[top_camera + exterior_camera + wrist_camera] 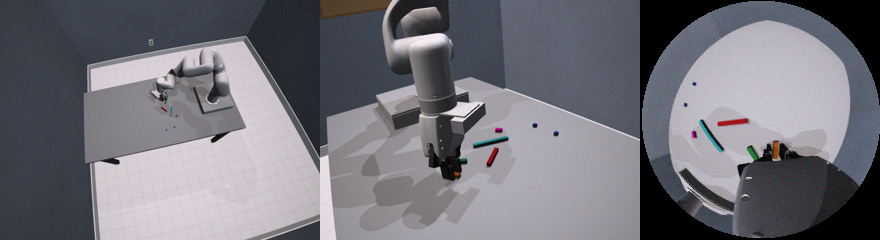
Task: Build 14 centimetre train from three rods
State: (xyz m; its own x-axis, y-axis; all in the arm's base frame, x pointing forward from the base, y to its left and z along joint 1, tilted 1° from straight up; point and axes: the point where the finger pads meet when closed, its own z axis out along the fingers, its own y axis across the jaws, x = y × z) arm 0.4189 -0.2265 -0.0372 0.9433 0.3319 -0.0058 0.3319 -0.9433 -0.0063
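My hand is 20 mm above the orange rod. Also, from my hand: green rod (40 mm behind, 30 mm to the left, 20 mm below); then red rod (110 mm to the left, 30 mm ahead, 20 mm below); then turquoise rod (160 mm to the left, 30 mm behind, 20 mm below).
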